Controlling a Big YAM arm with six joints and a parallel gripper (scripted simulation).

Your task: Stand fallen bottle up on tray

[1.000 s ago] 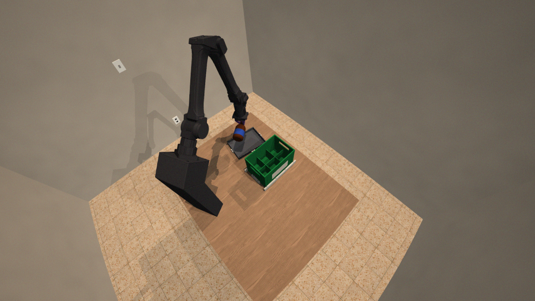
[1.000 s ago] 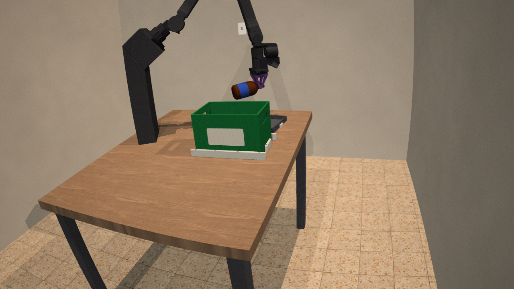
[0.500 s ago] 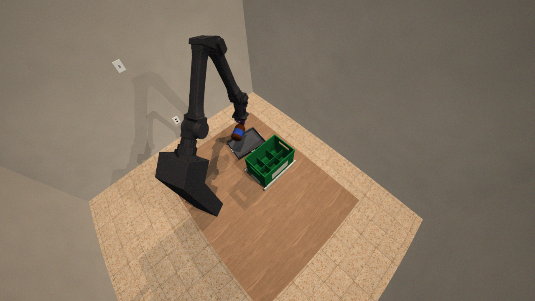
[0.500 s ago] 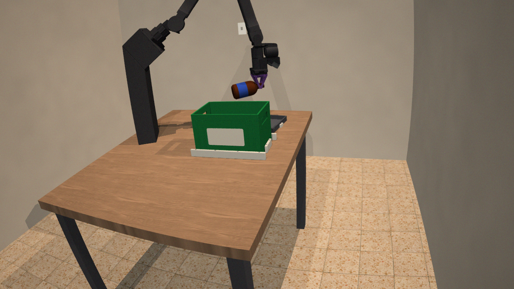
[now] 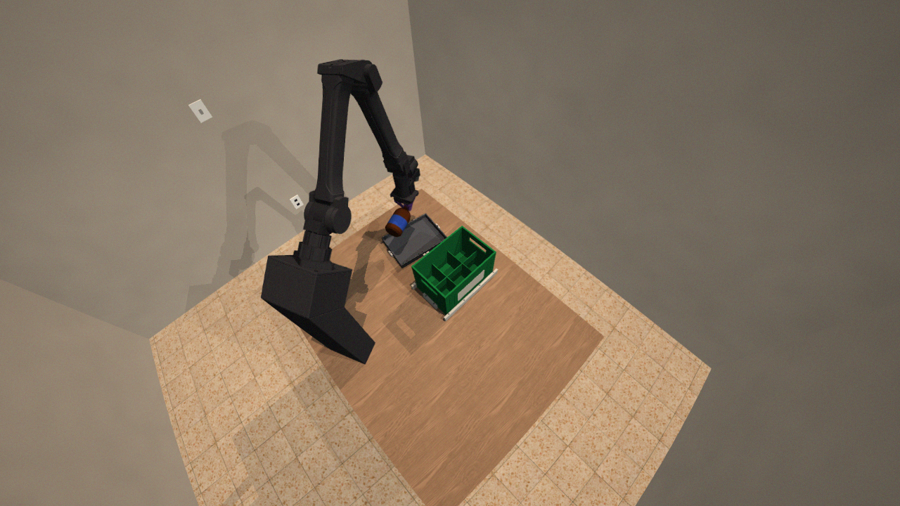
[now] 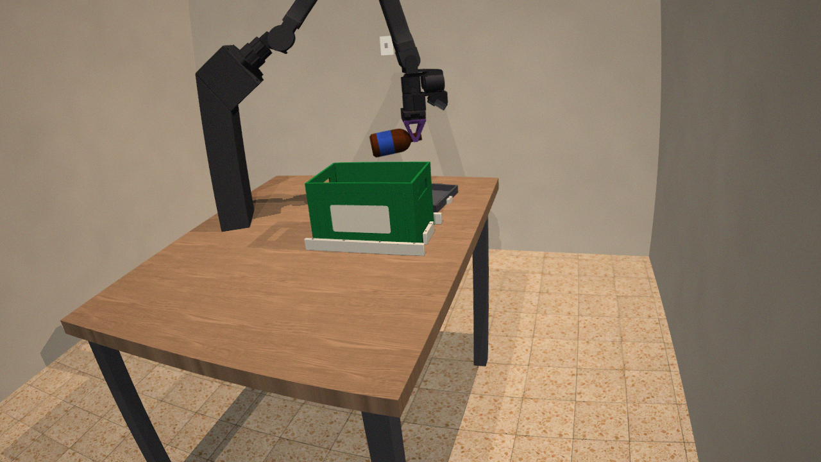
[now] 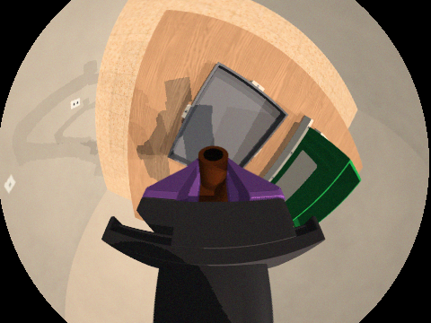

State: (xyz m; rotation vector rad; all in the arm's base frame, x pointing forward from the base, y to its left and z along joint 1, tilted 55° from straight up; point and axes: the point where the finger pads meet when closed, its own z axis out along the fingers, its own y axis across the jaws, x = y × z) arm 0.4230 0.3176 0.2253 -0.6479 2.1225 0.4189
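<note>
Right now my hand is 4 cm to the left of the brown bottle and 4 cm past it. From my hand the other things lie so: green crate 30 cm to the right, 12 cm ahead, 10 cm below; tray 17 cm below, 4 cm to the right.
</note>
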